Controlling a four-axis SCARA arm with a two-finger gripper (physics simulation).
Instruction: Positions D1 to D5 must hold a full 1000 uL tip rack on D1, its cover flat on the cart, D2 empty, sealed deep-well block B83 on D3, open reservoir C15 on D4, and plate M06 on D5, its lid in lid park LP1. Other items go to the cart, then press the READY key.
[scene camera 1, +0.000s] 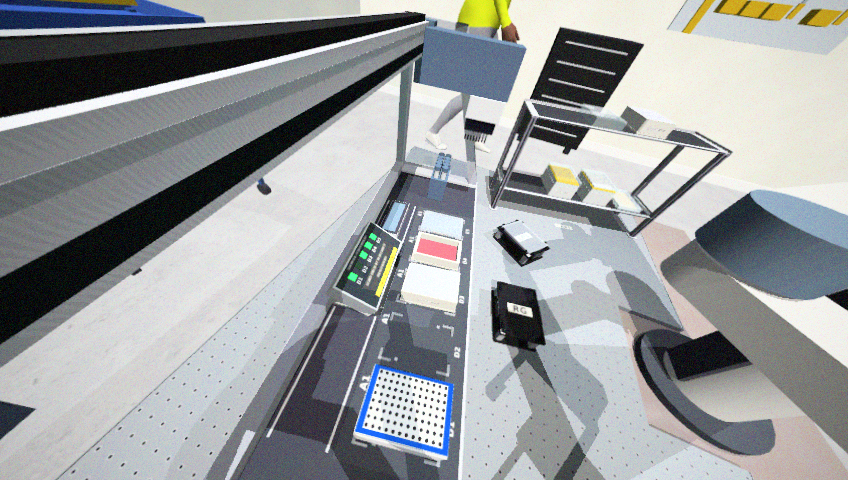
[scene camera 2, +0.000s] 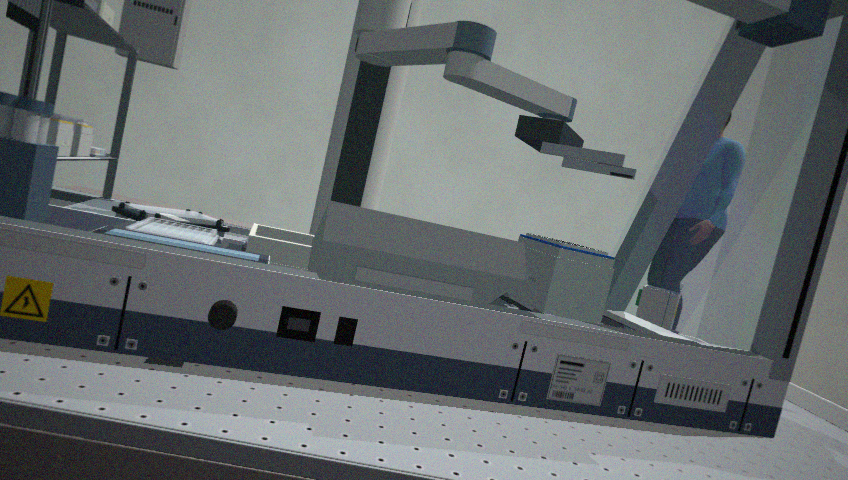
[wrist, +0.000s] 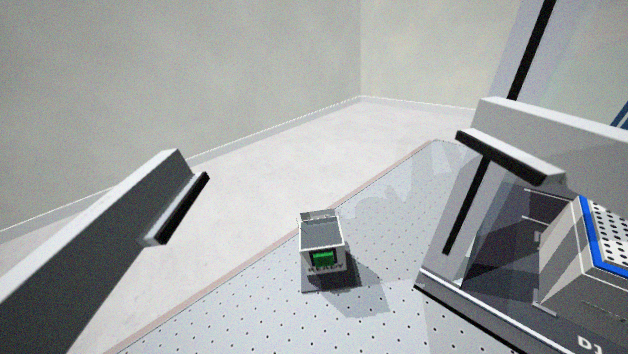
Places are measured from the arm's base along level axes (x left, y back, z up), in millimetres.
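Pixels of known places: gripper, fingertip midpoint: (scene camera 2: 630, 168) (wrist: 329, 140); arm's base at its link origin: (scene camera 1: 692, 383).
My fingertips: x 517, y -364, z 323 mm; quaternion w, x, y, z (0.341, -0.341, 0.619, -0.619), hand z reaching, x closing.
Note:
For each thing: its top centre in the pictures, then the offset to it from my fingertips. "pt": a spot on its surface instead.
- blue-rimmed tip rack at its top centre: (scene camera 2: 565, 242) (scene camera 1: 408, 405) dy -260, dx -178, dz -156 mm
- white block at its top centre: (scene camera 1: 432, 280) dy -303, dx -421, dz -206 mm
- red-filled open reservoir at its top centre: (scene camera 2: 286, 235) (scene camera 1: 438, 246) dy -327, dx -543, dz -222 mm
- pale plate at its top centre: (scene camera 1: 443, 222) dy -350, dx -665, dz -239 mm
- pale blue flat piece at a spot on its surface: (scene camera 1: 394, 215) pt dy -491, dx -607, dz -231 mm
- display at a spot on its surface: (scene camera 1: 371, 270) pt dy -433, dx -373, dz -189 mm
- metal shelf unit at a spot on its surface: (scene camera 1: 684, 184) pt dy +332, dx -1065, dz -75 mm
My gripper (scene camera 2: 627, 165) (wrist: 329, 140) is open and empty, raised above the deck; in the wrist view its fingers stand far apart. The box with the green READY key (wrist: 323, 259) (scene camera 2: 639, 297) stands on the perforated bench beyond the deck's D1 end. A blue-rimmed tip rack (scene camera 1: 407, 407) (scene camera 2: 580, 282) (wrist: 612, 232) stands uncovered on D1. D2 (scene camera 1: 416, 342) is bare. A white block (scene camera 1: 431, 284) is on D3, a red-filled open reservoir (scene camera 1: 437, 249) on D4 and a pale plate (scene camera 1: 441, 224) on D5. A pale blue flat piece (scene camera 1: 394, 215) lies beside D5. The cover is not identifiable.
A display (scene camera 1: 371, 270) with green marks stands beside the deck. Two black holders (scene camera 1: 518, 312) (scene camera 1: 520, 239) stand on the bench. A metal shelf unit (scene camera 1: 681, 181) holds boxes. The slanted frame post (wrist: 492, 165) stands near the READY box. People (scene camera 1: 479, 14) (scene camera 2: 723, 178) stand in the background.

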